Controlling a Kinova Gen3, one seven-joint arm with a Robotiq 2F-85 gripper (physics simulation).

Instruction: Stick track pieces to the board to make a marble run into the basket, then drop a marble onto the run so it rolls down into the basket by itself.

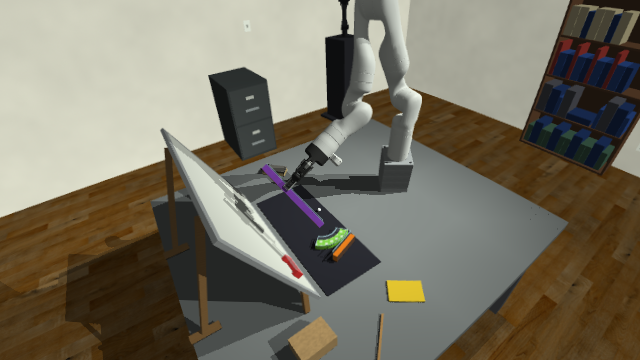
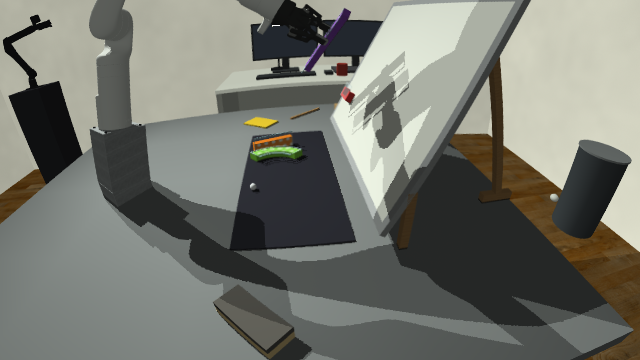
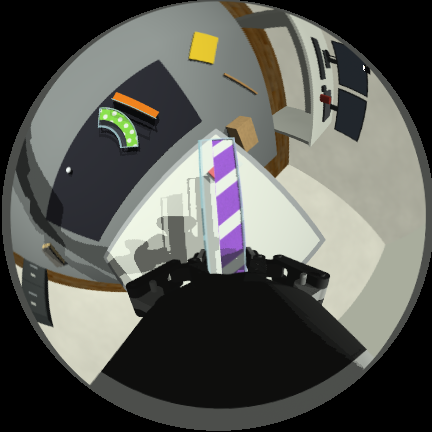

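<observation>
My gripper is shut on the long purple-and-white striped track, held aloft and slanted, apart from the tilted white board. The small red basket is on the board near its low edge, at the end away from the filing cabinet. A green curved track and an orange track lie on the dark mat. A white marble lies there too.
A dark-topped block lies beyond one mat end. A yellow pad, a thin stick and a brown box lie toward the other. A white ball shows beside a grey bin.
</observation>
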